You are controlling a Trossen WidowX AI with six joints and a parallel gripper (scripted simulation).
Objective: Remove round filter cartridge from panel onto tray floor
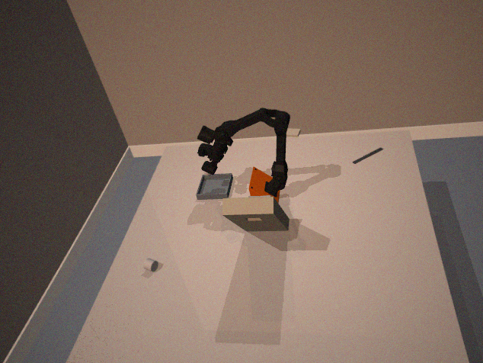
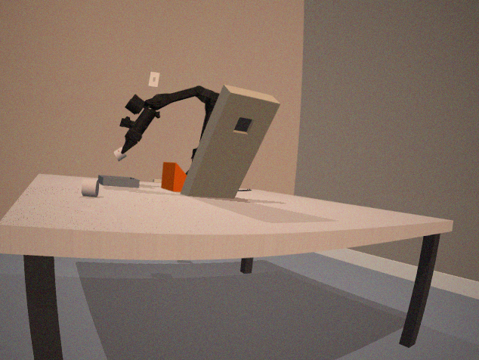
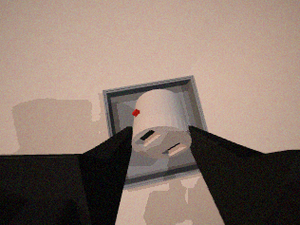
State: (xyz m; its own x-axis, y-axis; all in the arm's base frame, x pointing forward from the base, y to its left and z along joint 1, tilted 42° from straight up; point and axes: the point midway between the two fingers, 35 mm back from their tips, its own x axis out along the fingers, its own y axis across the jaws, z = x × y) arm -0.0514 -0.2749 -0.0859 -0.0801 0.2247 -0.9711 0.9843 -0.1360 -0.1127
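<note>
My gripper tip is now right at the round filter cartridge. From my gripper tip the other things lie so: service panel: 360 mm ahead, 280 mm to the left, 60 mm above; then blue-grey tray: 120 mm below, 10 mm behind.
</note>
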